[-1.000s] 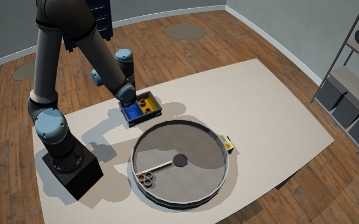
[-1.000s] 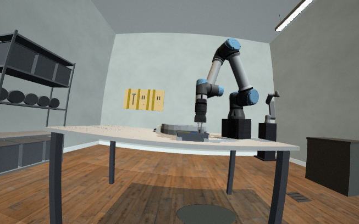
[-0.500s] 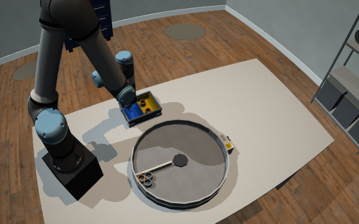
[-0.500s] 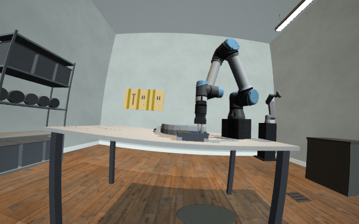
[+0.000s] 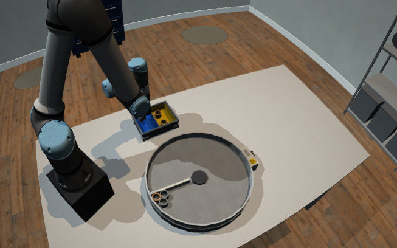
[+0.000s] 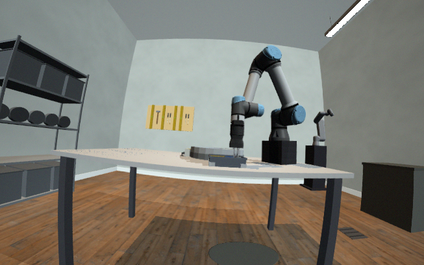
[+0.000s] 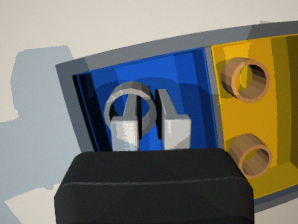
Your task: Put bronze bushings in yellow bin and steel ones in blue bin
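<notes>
My hand is 50 mm short of the bin, 30 mm to the left of it and 20 mm above it. From my hand the other things lie so: round grey turntable 100 mm ahead, 400 mm to the right.
</notes>
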